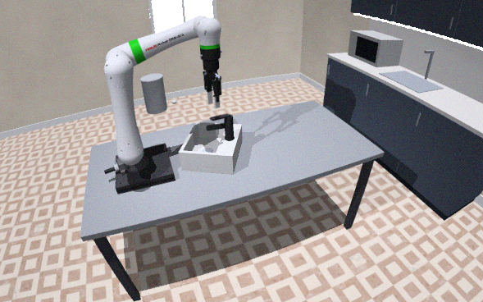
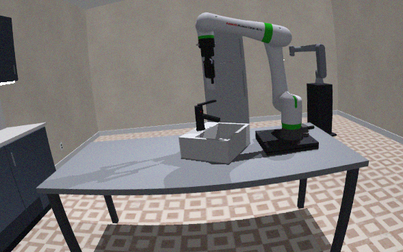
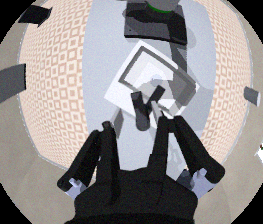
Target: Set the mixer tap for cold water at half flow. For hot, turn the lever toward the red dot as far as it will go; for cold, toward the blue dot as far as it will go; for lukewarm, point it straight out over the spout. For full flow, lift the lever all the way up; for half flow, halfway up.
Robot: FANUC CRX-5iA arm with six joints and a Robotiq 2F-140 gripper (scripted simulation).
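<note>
Right now the lever is 11 cm below my hand and 3 cm ahead of it. Also, from my hand: white basin 34 cm below, 8 cm to the left, 1 cm behind.
</note>
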